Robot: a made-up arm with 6 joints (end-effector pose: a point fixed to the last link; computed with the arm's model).
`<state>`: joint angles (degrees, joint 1 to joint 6).
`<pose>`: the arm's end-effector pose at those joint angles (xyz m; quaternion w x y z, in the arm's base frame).
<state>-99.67 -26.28 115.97 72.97 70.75 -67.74</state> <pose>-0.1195 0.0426 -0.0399 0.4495 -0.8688 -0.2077 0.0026</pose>
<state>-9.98 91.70 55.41 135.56 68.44 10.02</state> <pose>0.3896 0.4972 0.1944 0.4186 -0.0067 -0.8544 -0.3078</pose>
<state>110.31 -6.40 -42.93 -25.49 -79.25 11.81</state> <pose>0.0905 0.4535 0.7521 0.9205 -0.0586 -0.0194 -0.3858</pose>
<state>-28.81 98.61 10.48 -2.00 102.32 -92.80</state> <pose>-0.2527 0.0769 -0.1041 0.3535 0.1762 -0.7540 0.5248</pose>
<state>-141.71 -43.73 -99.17 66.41 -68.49 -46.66</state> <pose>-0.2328 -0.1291 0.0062 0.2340 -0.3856 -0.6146 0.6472</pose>
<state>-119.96 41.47 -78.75 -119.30 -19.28 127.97</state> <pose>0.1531 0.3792 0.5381 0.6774 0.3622 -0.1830 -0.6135</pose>
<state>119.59 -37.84 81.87 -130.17 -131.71 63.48</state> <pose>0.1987 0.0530 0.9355 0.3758 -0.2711 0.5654 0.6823</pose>
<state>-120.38 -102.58 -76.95 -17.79 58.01 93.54</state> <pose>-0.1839 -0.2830 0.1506 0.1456 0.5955 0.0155 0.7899</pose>
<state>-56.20 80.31 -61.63 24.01 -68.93 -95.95</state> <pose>-0.0120 -0.1198 0.7119 0.3581 0.4527 -0.4309 -0.6937</pose>
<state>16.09 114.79 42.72 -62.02 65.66 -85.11</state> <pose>-0.2304 0.2841 0.6010 0.8911 0.1653 -0.3860 0.1719</pose>
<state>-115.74 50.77 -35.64 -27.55 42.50 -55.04</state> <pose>-0.1130 -0.0542 0.7603 0.7244 0.6781 0.1013 0.0719</pose>
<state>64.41 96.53 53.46 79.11 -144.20 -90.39</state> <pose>-0.0331 -0.2824 1.0795 0.4806 0.6316 -0.3865 -0.4698</pose>
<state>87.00 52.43 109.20 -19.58 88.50 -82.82</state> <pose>-0.3793 0.0192 0.6905 0.7593 0.0168 -0.1196 0.6394</pose>
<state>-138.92 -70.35 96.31 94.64 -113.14 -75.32</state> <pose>0.3020 -0.2485 0.8493 0.3479 -0.2011 -0.2928 -0.8676</pose>
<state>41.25 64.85 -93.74 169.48 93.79 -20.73</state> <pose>-0.4181 0.1970 0.4542 0.9376 -0.0070 -0.2245 0.2654</pose>
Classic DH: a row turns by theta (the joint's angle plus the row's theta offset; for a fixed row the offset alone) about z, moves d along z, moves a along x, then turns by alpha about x. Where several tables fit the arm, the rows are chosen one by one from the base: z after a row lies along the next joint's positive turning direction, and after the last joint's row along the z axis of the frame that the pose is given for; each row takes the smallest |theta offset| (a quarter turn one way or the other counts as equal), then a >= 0, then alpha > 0; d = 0 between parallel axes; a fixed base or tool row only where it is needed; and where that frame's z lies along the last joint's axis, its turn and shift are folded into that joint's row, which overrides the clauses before.
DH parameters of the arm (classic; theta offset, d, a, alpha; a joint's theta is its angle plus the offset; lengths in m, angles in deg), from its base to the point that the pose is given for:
base (fixed): -27.73 0.361 -0.038 118.27
joint 1: 10.01 -0.1151 0.0521 56.56
joint 2: 53.74 0.0977 -0.088 -131.45
joint 3: -12.62 0.0991 -0.0095 -146.93
joint 4: 58.94 0.2274 0.0496 55.12
joint 5: 6.27 0.1641 -0.1661 122.59
joint 6: 66.49 0.5503 -0.0456 -88.9
tool (fixed): 150.72 0.0399 0 0

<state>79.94 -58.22 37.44 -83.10 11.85 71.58</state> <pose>-0.3075 0.0820 0.3044 0.4796 0.7827 -0.3040 0.2549</pose>
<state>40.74 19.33 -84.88 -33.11 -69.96 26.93</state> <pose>0.0150 0.0261 0.8254 0.9079 0.3295 0.2571 0.0315</pose>
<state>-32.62 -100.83 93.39 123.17 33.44 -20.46</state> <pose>0.3041 -0.0913 0.1744 0.1749 -0.6714 -0.4326 -0.5758</pose>
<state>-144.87 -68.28 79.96 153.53 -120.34 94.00</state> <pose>0.2489 0.2653 0.8090 0.5061 0.0758 0.8299 -0.2223</pose>
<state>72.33 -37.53 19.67 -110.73 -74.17 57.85</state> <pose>0.3072 -0.1743 0.1251 0.1905 0.3095 -0.3646 0.8573</pose>
